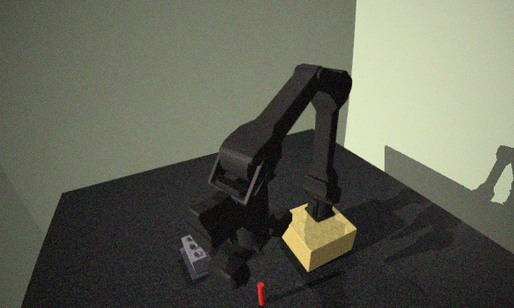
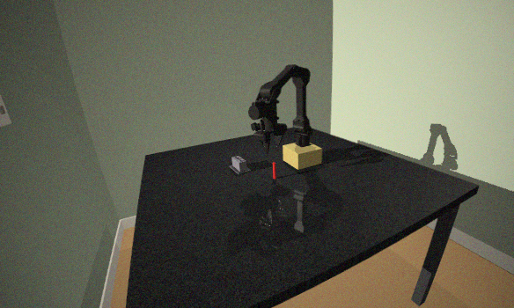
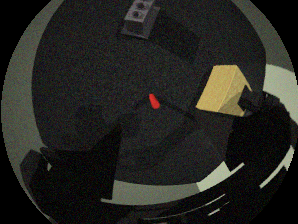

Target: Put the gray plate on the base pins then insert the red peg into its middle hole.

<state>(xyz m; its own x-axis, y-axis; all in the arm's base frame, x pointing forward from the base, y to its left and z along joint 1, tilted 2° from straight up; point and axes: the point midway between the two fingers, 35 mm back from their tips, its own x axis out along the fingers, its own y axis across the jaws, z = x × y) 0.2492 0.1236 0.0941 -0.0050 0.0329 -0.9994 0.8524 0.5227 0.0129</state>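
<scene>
My gripper tip is 1 cm past the red peg and 10 cm above it. From my gripper tip the other things lie so: base 10 cm ahead, 19 cm to the right, 14 cm below; then gray plate 10 cm ahead, 19 cm to the right, 10 cm below.
</scene>
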